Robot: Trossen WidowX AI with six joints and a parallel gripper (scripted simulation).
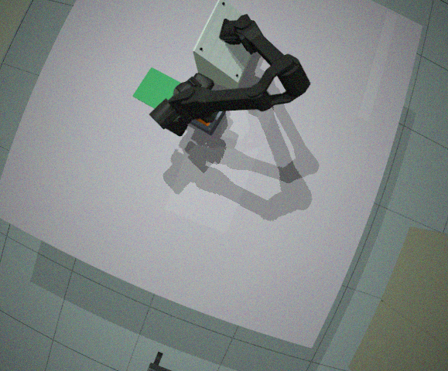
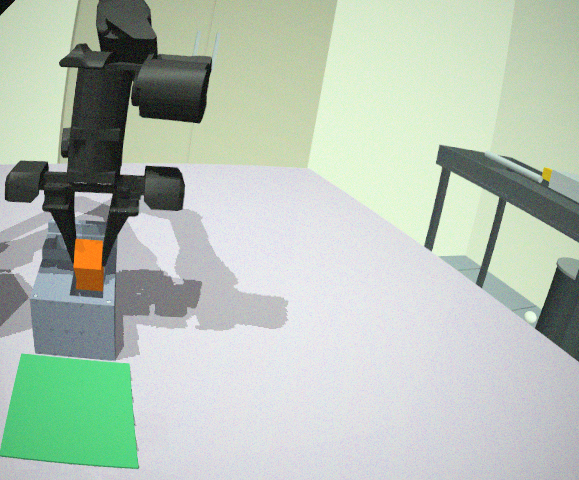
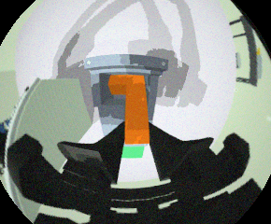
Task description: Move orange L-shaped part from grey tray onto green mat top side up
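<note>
Now: gripper tip 13 cm to the left of the green mat, 9 cm above it and 6 cm past it. From my gripper tip the other things lie so: orange L-shaped part: 4 cm to the left, 3 cm below.
</note>
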